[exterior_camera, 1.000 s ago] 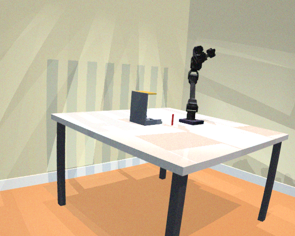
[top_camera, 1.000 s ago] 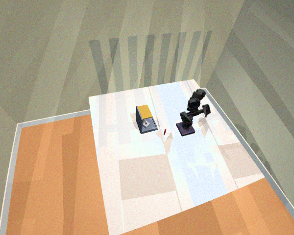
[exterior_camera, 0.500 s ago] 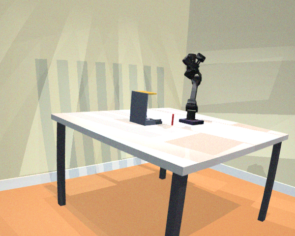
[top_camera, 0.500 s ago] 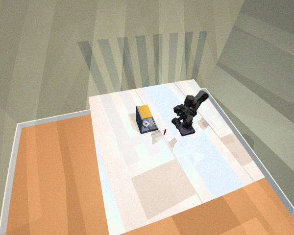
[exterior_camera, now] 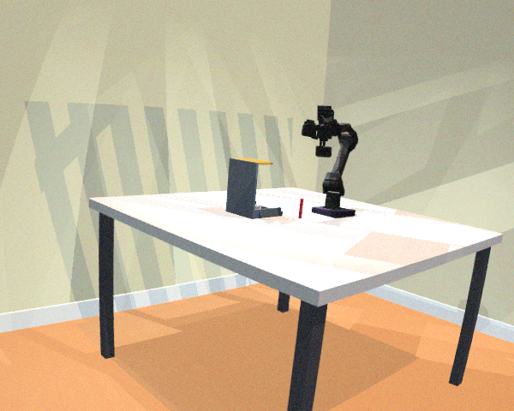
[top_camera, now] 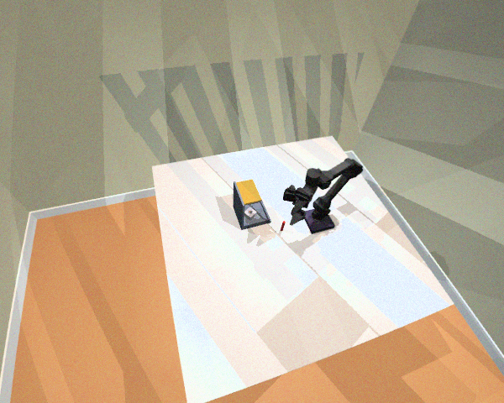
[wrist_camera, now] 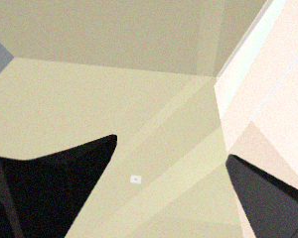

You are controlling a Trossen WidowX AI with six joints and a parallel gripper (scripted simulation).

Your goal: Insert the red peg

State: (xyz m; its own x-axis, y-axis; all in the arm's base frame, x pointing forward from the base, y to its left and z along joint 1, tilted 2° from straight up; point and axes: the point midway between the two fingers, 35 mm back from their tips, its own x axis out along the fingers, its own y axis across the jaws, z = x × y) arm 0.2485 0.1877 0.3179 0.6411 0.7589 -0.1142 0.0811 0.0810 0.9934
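My gripper tip is 5 cm past the red peg, 16 cm to the left of it and 31 cm above it. The rest, counted from my gripper tip: yellow roof 13 cm ahead, 27 cm to the right, 13 cm below.
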